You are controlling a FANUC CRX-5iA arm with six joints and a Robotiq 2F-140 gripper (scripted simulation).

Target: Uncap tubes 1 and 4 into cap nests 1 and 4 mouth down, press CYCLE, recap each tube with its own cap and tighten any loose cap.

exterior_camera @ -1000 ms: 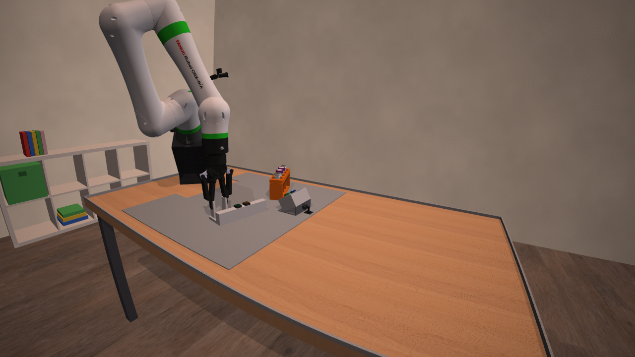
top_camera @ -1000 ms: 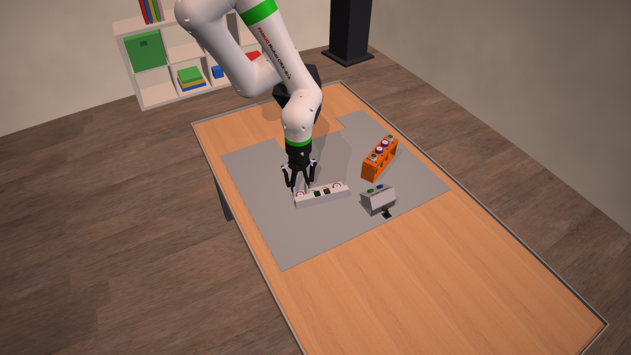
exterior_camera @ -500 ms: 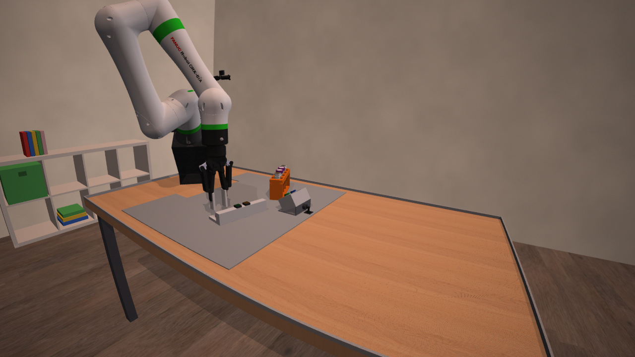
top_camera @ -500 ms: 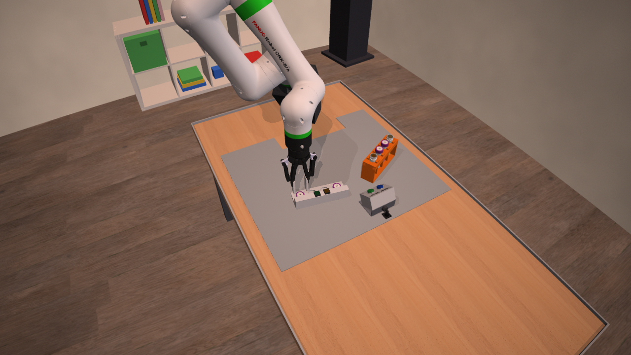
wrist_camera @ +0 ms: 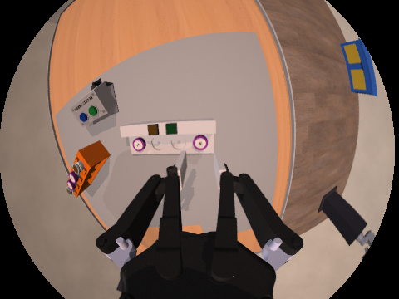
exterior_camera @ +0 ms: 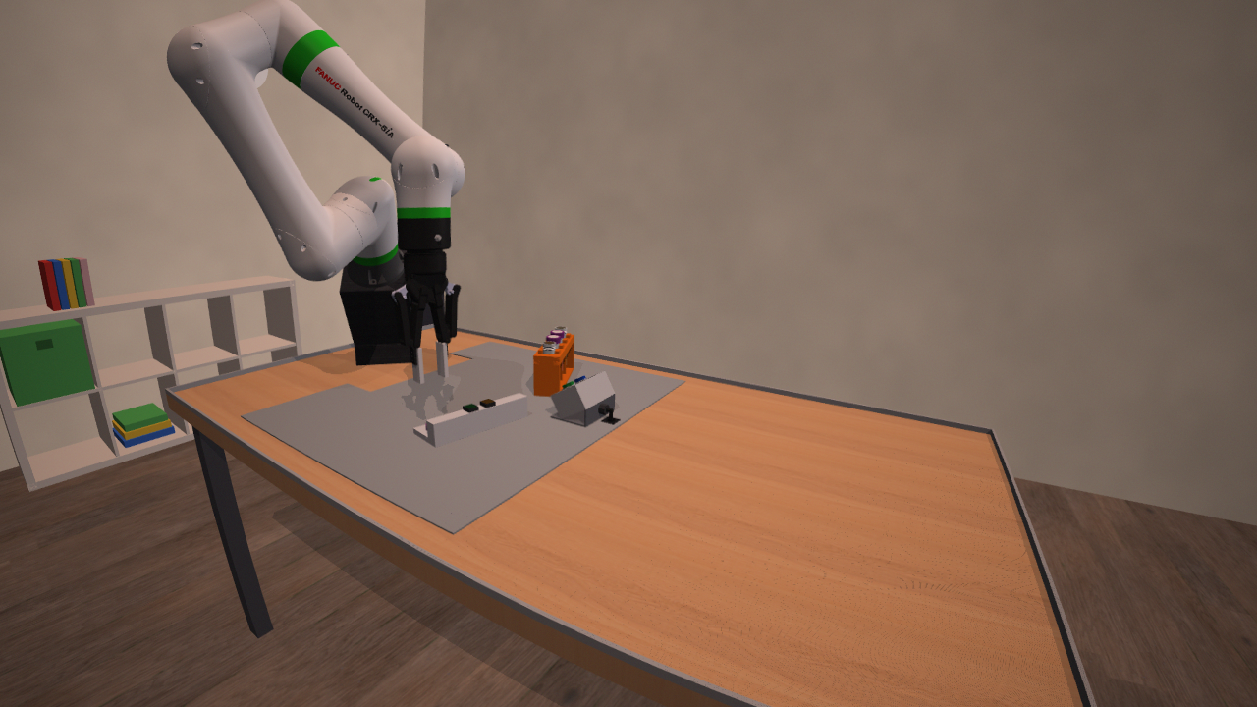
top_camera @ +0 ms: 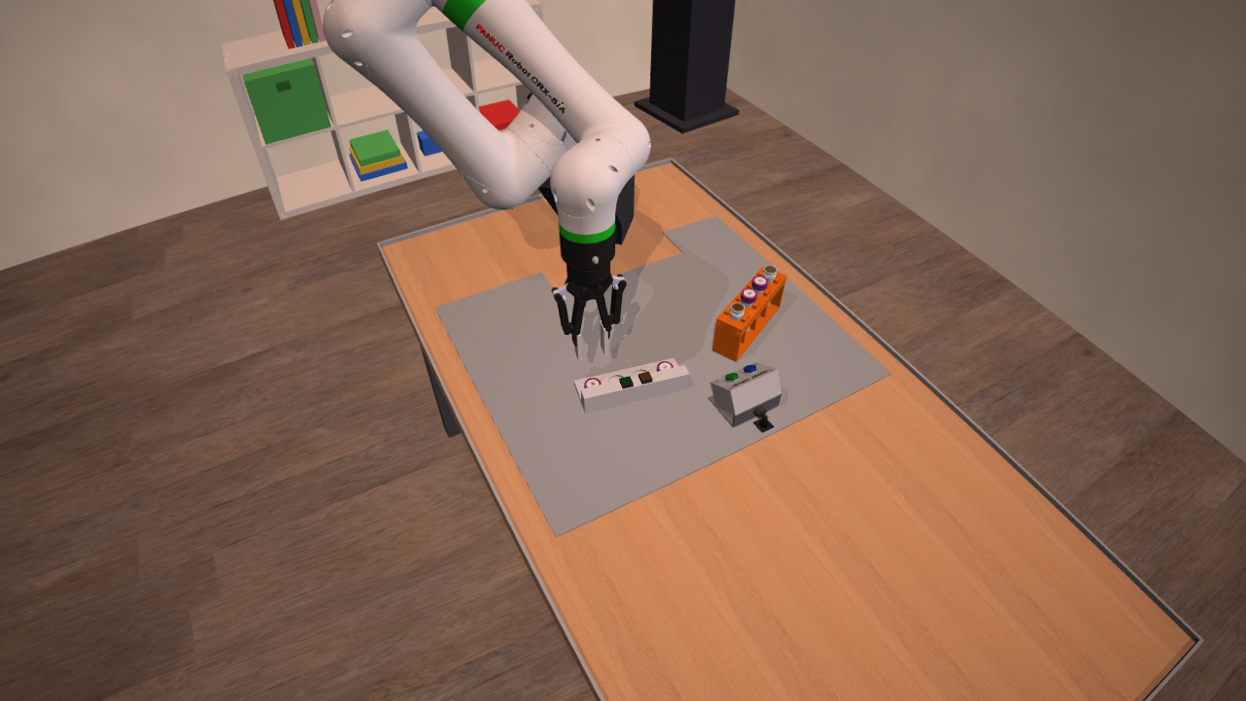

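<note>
Right now my hand is 190 mm short of the blue key, 250 mm to the right of it and 80 mm above it. Round my hand: small grey desk 200 mm ahead, 230 mm to the left, 90 mm below; table edge 230 mm ahead, 610 mm to the left, 140 mm below; green key 180 mm ahead, 210 mm to the left, 80 mm below.
</note>
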